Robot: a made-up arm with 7 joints. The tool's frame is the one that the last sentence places.
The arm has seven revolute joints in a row. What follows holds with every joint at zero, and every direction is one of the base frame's.
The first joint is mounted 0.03 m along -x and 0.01 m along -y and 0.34 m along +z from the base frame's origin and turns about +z.
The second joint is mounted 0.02 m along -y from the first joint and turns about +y.
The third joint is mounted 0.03 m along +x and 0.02 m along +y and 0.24 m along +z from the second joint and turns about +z.
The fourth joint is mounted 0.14 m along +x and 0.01 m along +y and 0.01 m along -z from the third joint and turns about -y.
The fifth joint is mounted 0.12 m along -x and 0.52 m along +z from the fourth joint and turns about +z.
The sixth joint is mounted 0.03 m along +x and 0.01 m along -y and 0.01 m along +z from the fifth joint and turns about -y.
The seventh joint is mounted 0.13 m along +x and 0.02 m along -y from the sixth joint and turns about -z.
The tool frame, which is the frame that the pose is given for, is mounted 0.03 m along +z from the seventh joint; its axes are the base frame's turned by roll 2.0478, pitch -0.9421 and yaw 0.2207 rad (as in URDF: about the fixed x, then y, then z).
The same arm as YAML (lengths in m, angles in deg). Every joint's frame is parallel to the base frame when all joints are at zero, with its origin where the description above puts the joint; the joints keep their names.
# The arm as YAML. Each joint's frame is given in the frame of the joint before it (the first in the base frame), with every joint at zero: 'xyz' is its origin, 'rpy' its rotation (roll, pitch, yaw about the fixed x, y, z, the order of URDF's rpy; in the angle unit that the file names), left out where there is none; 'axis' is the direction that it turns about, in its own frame. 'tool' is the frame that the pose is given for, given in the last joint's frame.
units:
  length: m
  angle: deg
joints:
  - name: joint 1
    type: revolute
    origin:
      xyz: [-0.03, -0.01, 0.34]
    axis: [0.0, 0.0, 1.0]
  - name: joint 2
    type: revolute
    origin:
      xyz: [0.0, -0.02, 0.0]
    axis: [0.0, 1.0, 0.0]
  - name: joint 3
    type: revolute
    origin:
      xyz: [0.03, 0.02, 0.24]
    axis: [0.0, 0.0, 1.0]
  - name: joint 4
    type: revolute
    origin:
      xyz: [0.14, 0.01, -0.01]
    axis: [0.0, -1.0, 0.0]
  - name: joint 5
    type: revolute
    origin:
      xyz: [-0.12, 0.0, 0.52]
    axis: [0.0, 0.0, 1.0]
  - name: joint 6
    type: revolute
    origin:
      xyz: [0.03, -0.01, 0.01]
    axis: [0.0, -1.0, 0.0]
  - name: joint 7
    type: revolute
    origin:
      xyz: [0.13, -0.02, 0.0]
    axis: [0.0, 0.0, -1.0]
tool:
  origin:
    xyz: [0.0, 0.0, 0.03]
    rpy: [117.33, -53.98, 12.65]

